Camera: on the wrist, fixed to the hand. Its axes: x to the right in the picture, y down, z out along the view.
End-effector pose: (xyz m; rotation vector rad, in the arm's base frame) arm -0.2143 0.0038 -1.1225 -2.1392 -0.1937 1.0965
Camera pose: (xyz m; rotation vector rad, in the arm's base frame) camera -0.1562 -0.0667 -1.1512 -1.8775 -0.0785 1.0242
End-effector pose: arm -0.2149 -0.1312 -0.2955 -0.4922 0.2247 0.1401
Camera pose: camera -0.2146 -0.1106 -0.3890 -0.2165 0.2357 0.0600
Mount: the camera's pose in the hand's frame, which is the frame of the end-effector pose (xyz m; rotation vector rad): 0.0250 0.0601 -0.0702 0.2828 0.0071 -0.0461
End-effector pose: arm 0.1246 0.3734 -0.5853 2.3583 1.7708 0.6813
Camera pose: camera 0.1538 0.3659 -0.4944 -2.3263 -1.9123 -0.4311
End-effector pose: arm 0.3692 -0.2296 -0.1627 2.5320 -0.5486 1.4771
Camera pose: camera 0.3003 -0.2685 -0.1088 -2.6271 0.2845 -1.5913
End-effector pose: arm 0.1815 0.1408 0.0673 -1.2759 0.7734 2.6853
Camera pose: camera 0.1986 0.0519 0.0363 -1.2176 1.0647 2.4273
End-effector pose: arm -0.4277 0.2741 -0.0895 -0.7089 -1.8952 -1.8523
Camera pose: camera -0.4159 0.2059 -0.0234 -0.5672 -2.1273 -1.5640
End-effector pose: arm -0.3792 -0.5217 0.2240 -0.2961 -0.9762 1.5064
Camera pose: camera -0.3779 -0.4644 0.1474 -0.0757 -0.7471 1.5768
